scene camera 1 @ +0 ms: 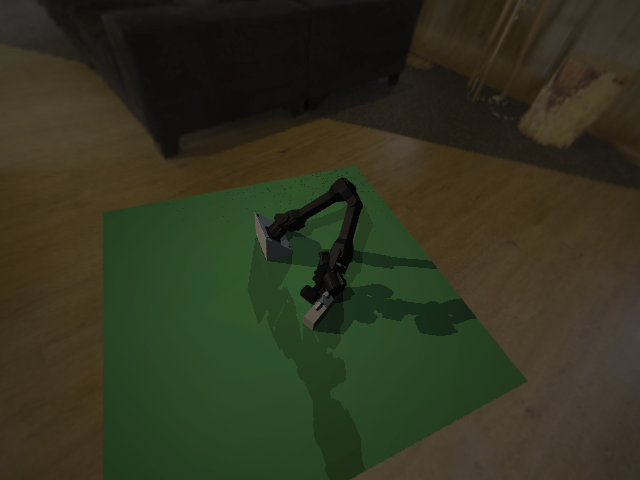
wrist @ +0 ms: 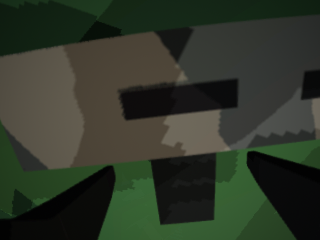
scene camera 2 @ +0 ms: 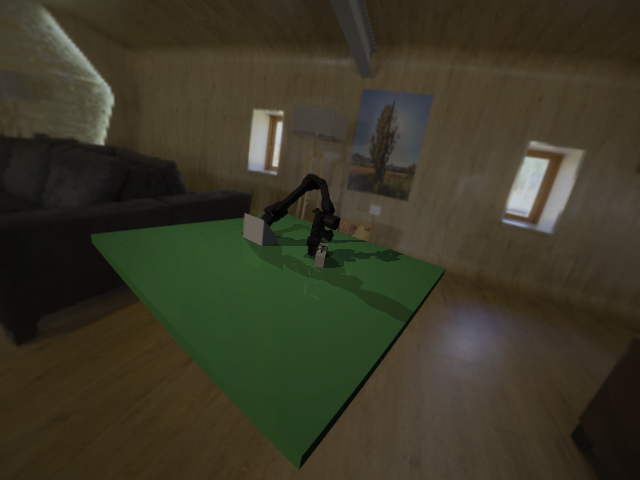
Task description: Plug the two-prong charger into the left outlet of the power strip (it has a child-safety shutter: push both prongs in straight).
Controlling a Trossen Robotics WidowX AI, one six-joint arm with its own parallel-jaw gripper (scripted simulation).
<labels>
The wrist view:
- my gripper: 180, 165
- two-prong charger: 184, 186
</labels>
